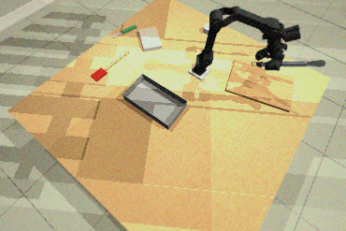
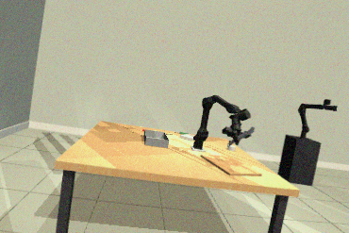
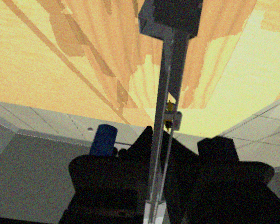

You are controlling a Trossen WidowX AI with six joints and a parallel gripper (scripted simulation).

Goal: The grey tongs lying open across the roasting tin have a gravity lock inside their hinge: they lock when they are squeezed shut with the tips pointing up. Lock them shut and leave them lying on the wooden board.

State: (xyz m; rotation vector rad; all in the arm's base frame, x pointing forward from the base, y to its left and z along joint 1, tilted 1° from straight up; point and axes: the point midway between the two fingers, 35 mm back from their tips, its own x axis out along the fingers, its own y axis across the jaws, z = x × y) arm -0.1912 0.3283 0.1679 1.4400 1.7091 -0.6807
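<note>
My gripper tip is now 20 mm short of the wooden board, 30 mm to the left of it and 140 mm above it. Also, from my gripper tip: white block 220 mm ahead, 750 mm to the right, 140 mm below; red-headed spatula 560 mm ahead, 760 mm to the right, 140 mm below; grey roasting tin 530 mm ahead, 380 mm to the right, 120 mm below.
</note>
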